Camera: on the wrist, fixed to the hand. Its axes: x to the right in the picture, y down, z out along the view.
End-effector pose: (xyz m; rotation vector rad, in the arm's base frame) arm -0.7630 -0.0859 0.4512 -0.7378 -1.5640 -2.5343
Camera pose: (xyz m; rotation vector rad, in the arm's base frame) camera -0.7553 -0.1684 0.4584 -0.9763 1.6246 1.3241
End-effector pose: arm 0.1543 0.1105 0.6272 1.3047 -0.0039 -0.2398
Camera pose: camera 0.1531 0.1878 0.6578 1.4757 1.5058 -1.2985
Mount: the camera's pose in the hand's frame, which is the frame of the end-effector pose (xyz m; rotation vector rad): -0.0189 0.0477 -0.0654 0.4112 0.4903 -1.5961
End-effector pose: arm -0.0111 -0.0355 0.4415 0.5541 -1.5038 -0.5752
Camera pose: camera 0.0550 0.0118 0.4590 2.0749 -0.4274 -1.1809
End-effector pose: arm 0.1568 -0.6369 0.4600 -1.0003 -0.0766 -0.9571
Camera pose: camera 0.1562 -0.6643 0.3815 -0.1108 -0.6989 -2.4686
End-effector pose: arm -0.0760 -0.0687 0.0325 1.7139 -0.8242 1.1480
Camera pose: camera -0.1467 -0.0258 0.0410 1.5670 1.0576 0.4698
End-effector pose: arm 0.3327 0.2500 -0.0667 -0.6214 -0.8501 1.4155
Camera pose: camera 0.3586 0.2429 -0.1454 0.1319 -0.3715 -0.0685
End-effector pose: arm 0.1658 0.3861 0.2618 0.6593 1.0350 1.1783
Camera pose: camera 0.0857 0.3758 0.2816 -0.2834 1.6848 -0.3278
